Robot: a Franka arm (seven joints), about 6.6 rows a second.
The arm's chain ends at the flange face. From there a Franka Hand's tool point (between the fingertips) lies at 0.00 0.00 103.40 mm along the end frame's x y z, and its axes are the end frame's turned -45 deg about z.
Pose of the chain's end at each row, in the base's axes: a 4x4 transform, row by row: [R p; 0 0 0 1], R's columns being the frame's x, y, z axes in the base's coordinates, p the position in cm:
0.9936 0.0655 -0.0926 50.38; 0.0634 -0.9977 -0.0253 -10.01; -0.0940 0.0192 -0.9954 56.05; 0 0 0 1
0.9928 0.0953 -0.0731 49.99; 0.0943 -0.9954 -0.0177 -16.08; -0.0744 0.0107 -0.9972 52.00; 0 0 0 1
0.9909 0.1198 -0.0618 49.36; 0.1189 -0.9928 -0.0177 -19.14; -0.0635 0.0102 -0.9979 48.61; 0 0 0 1
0.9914 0.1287 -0.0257 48.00; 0.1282 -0.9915 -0.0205 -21.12; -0.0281 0.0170 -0.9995 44.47; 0 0 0 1
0.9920 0.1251 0.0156 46.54; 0.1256 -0.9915 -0.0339 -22.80; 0.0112 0.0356 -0.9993 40.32; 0 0 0 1
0.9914 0.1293 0.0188 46.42; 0.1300 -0.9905 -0.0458 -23.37; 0.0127 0.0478 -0.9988 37.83; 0 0 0 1
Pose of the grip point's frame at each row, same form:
0.6563 0.7489 -0.0926 49.42; 0.7503 -0.6606 -0.0253 -10.27; -0.0800 -0.0529 -0.9954 45.76; 0 0 0 1
0.6346 0.7694 -0.0731 49.23; 0.7705 -0.6372 -0.0177 -16.26; -0.0602 -0.0450 -0.9972 41.69; 0 0 0 1
0.6160 0.7854 -0.0618 48.72; 0.7861 -0.6179 -0.0177 -19.32; -0.0521 -0.0377 -0.9979 38.29; 0 0 0 1
0.6100 0.7920 -0.0257 47.73; 0.7917 -0.6104 -0.0205 -21.33; -0.0319 -0.0078 -0.9995 34.14; 0 0 0 1
0.6130 0.7899 0.0156 46.70; 0.7899 -0.6123 -0.0339 -23.15; -0.0173 0.0331 -0.9993 29.99; 0 0 0 1
0.6096 0.7925 0.0188 46.61; 0.7923 -0.6085 -0.0458 -23.84; -0.0248 0.0428 -0.9988 27.50; 0 0 0 1

